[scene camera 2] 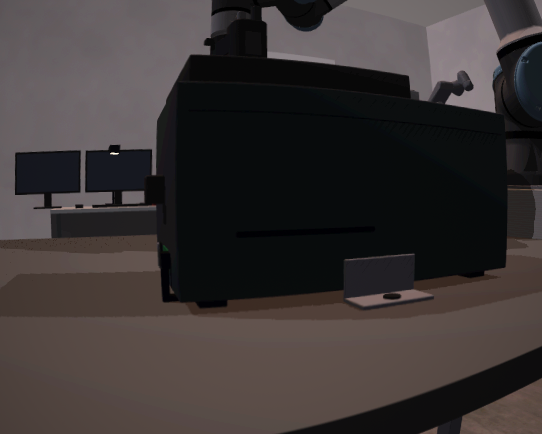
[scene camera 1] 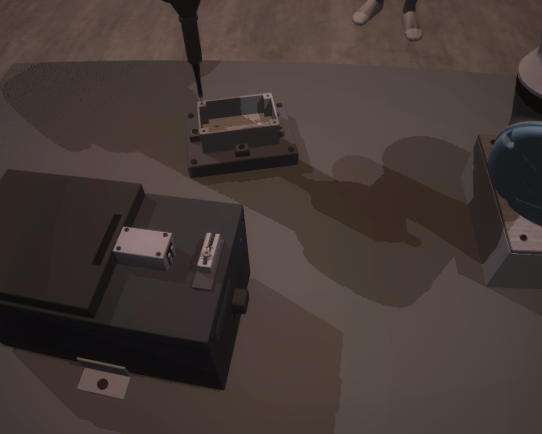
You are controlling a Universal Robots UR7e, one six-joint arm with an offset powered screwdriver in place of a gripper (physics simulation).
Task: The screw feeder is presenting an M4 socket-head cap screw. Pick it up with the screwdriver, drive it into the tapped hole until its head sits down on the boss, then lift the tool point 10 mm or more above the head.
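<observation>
My screwdriver [scene camera 1: 201,95] comes down from the top in scene camera 1, slightly tilted in the picture. Its thin tip is at the back left corner boss [scene camera 1: 201,104] of the open grey housing [scene camera 1: 240,139]. A small pale spot shows at the tip, too small to tell whether it is a screw or its head. Whether the tip touches the boss cannot be told. The black screw feeder [scene camera 1: 170,320] [scene camera 2: 320,175] has a pale slotted screw outlet [scene camera 1: 209,252]; details in it are too small to make out. In scene camera 2 the feeder hides the tip and housing.
The housing stands on a dark fixture plate [scene camera 1: 220,166]. A white block [scene camera 1: 145,242] sits on the feeder. A bracket with a round hole [scene camera 1: 117,388] [scene camera 2: 378,277] lies beside the feeder. A blue-capped arm joint [scene camera 1: 520,170] is at the right, over a pale block [scene camera 1: 480,215].
</observation>
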